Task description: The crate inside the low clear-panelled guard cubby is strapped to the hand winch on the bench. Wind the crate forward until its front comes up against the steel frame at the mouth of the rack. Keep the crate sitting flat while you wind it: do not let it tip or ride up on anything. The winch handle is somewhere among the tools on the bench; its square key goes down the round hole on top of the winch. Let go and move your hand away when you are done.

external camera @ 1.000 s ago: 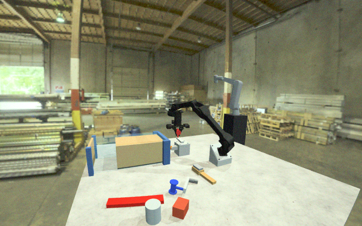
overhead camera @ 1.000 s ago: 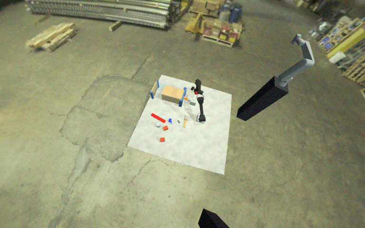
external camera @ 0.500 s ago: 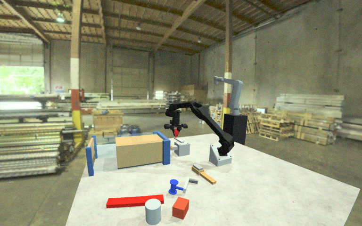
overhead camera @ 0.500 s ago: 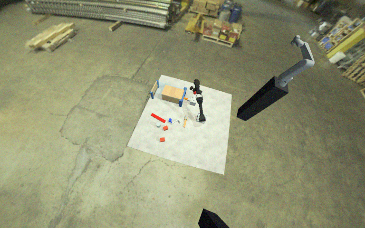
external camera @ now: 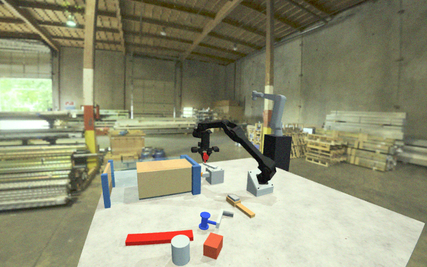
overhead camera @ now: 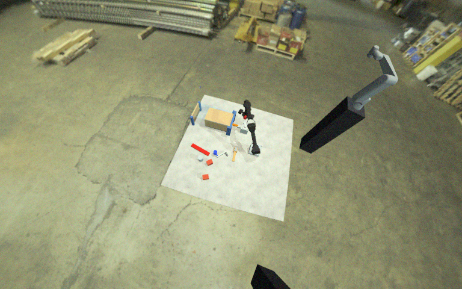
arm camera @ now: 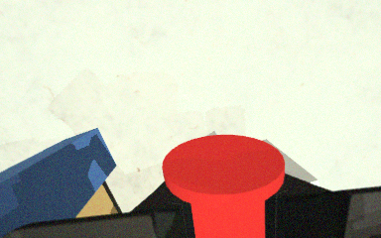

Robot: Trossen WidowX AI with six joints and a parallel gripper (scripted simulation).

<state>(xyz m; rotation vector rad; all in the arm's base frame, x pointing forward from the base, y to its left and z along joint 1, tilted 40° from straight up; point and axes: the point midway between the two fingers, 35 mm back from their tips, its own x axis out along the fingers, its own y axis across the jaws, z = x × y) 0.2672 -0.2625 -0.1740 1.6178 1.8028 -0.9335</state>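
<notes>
My gripper tip is now 10 mm to the right of the red knob and 20 mm below it. The rest, counted from my gripper tip: red-knobbed winch handle: 20 mm behind, 40 mm to the left, 10 mm below; then blue frame: 110 mm ahead, 120 mm to the left; then grey winch: 60 mm behind, 80 mm to the left, 80 mm below.
</notes>
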